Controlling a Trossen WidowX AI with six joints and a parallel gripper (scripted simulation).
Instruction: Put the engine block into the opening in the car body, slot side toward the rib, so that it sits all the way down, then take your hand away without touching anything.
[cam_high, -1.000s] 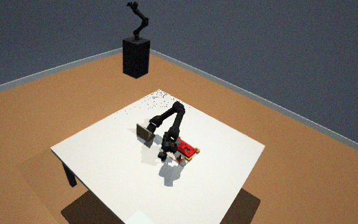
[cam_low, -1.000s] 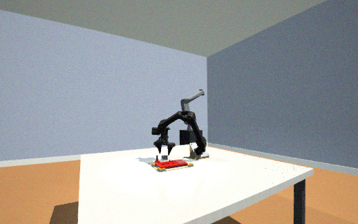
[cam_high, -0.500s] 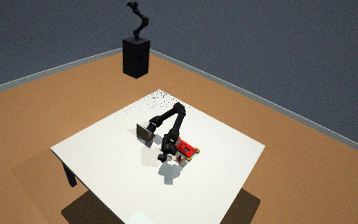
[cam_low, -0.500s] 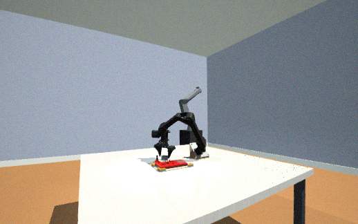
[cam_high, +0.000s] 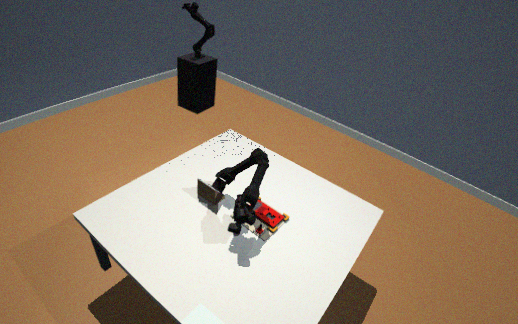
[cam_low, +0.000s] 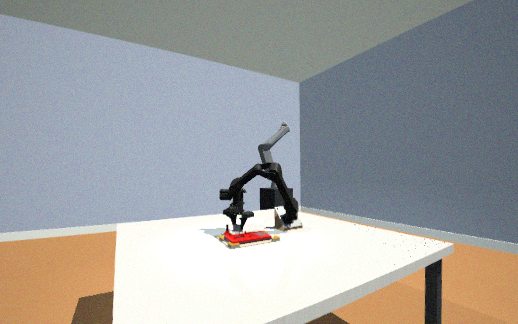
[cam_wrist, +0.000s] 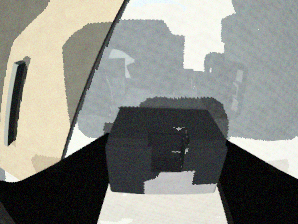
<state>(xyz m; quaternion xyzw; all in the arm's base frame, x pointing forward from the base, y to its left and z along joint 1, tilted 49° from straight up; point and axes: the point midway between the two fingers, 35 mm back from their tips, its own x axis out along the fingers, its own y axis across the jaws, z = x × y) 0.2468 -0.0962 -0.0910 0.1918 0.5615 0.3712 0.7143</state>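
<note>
My gripper tip is 100 mm short of the upright peg, 70 mm to the right of it and 20 mm below it. Also, from my gripper tip: engine block (10 mm above).
</note>
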